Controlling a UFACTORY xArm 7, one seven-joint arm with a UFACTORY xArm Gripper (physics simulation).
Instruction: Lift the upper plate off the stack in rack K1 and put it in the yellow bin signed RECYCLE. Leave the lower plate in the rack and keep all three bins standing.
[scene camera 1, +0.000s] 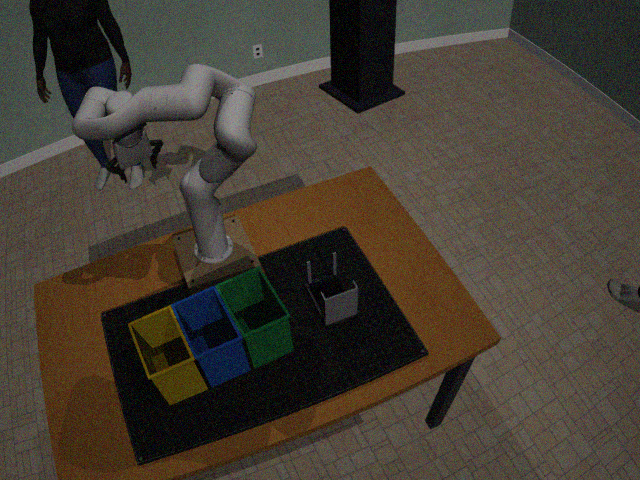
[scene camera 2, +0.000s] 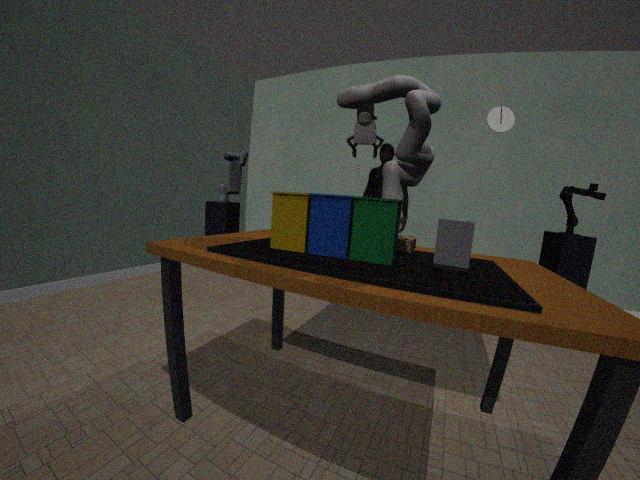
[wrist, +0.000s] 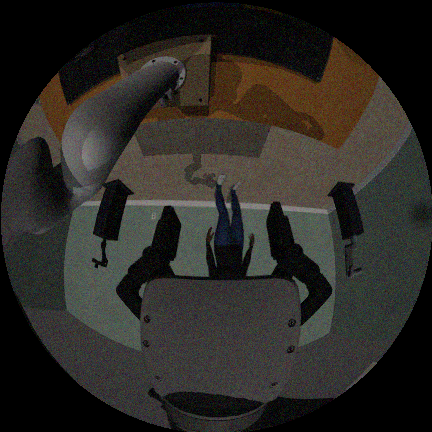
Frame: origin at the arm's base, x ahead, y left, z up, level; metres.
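Seen in the pictures: gripper, fingertip midpoint: (scene camera 1: 139, 172) (scene camera 2: 364, 157) (wrist: 221, 212); arm's base at its link origin: (scene camera 1: 213, 249) (wrist: 161, 74).
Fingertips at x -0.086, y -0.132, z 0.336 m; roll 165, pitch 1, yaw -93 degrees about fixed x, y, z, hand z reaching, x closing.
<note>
Pixels of each thing's top centre, then the offset from my fingertips to it. Level surfaces: height alone.
- yellow bin at its top centre: (scene camera 1: 159, 340) (scene camera 2: 301, 193) dx +0.384, dy -0.166, dz -0.199 m
- blue bin at its top centre: (scene camera 1: 204, 320) (scene camera 2: 339, 196) dx +0.400, dy -0.037, dz -0.199 m
- green bin at its top centre: (scene camera 1: 251, 300) (scene camera 2: 380, 199) dx +0.415, dy +0.093, dz -0.199 m
- pale grey rack at its top centre: (scene camera 1: 329, 272) (scene camera 2: 455, 220) dx +0.436, dy +0.320, dz -0.240 m
- black mat at its surface level: dz -0.378 m
The yellow bin (scene camera 1: 180, 382) (scene camera 2: 289, 223) stands upright at the left end of a row of three; its RECYCLE sign cannot be read. The blue bin (scene camera 1: 224, 364) (scene camera 2: 328, 227) and the green bin (scene camera 1: 271, 343) (scene camera 2: 373, 231) stand beside it. A pale grey rack (scene camera 1: 341, 305) (scene camera 2: 453, 243) with two thin rear posts stands apart, right of the green bin. The plates cannot be made out in its dark inside. My gripper (scene camera 1: 138, 173) (scene camera 2: 364, 155) (wrist: 221, 212) is open and empty, pointing down, high up and behind the table's rear edge, far from rack and bins.
Bins and rack stand on a black mat (scene camera 1: 367, 343) (scene camera 2: 496, 289) on the orange-brown table (scene camera 1: 413, 268) (scene camera 2: 336, 289). The arm's base plate (scene camera 1: 186, 253) sits behind the bins. A person (scene camera 1: 77, 46) (wrist: 229, 255) stands beyond the table. A dark column (scene camera 1: 361, 46) stands farther back.
</note>
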